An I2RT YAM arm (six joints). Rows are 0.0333 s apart.
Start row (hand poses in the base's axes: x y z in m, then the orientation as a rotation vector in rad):
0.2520, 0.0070, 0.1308, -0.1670, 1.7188, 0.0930
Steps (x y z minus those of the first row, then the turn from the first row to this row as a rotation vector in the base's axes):
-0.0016, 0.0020, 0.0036, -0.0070, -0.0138, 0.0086
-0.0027, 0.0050, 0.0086, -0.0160, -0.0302, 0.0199
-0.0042, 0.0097, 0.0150, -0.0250, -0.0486, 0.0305
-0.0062, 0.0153, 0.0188, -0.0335, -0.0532, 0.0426
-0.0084, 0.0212, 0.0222, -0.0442, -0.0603, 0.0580
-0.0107, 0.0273, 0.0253, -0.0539, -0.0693, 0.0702
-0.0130, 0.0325, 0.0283, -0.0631, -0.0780, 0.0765
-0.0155, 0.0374, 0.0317, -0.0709, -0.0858, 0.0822
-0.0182, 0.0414, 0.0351, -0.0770, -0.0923, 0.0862
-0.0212, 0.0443, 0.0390, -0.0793, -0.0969, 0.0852
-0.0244, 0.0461, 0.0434, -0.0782, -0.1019, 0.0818
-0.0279, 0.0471, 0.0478, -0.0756, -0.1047, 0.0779
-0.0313, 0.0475, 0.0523, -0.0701, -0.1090, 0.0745
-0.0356, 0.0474, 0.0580, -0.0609, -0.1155, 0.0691
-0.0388, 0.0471, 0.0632, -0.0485, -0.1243, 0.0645
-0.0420, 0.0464, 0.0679, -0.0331, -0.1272, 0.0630
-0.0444, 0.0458, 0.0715, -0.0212, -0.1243, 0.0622
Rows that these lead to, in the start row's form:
0.2504, 0.0090, 0.1344, -0.1798, 1.7049, 0.0920
0.2493, 0.0120, 0.1394, -0.1965, 1.6883, 0.0910
0.2478, 0.0167, 0.1458, -0.2124, 1.6698, 0.0893
0.2458, 0.0223, 0.1496, -0.2290, 1.6647, 0.0905
0.2436, 0.0282, 0.1530, -0.2501, 1.6569, 0.0919
0.2413, 0.0343, 0.1561, -0.2677, 1.6474, 0.0917
0.2390, 0.0395, 0.1591, -0.2798, 1.6386, 0.0876
0.2365, 0.0444, 0.1625, -0.2903, 1.6306, 0.0844
0.2338, 0.0484, 0.1659, -0.2982, 1.6241, 0.0815
0.2308, 0.0513, 0.1698, -0.2990, 1.6197, 0.0784
0.2276, 0.0531, 0.1742, -0.2953, 1.6149, 0.0764
0.2241, 0.0541, 0.1786, -0.2901, 1.6124, 0.0755
0.2207, 0.0545, 0.1831, -0.2832, 1.6082, 0.0773
0.2164, 0.0544, 0.1888, -0.2720, 1.6017, 0.0805
0.2132, 0.0541, 0.1940, -0.2591, 1.5927, 0.0868
0.2100, 0.0534, 0.1987, -0.2466, 1.5891, 0.0984
0.2076, 0.0528, 0.2023, -0.2373, 1.5914, 0.1082

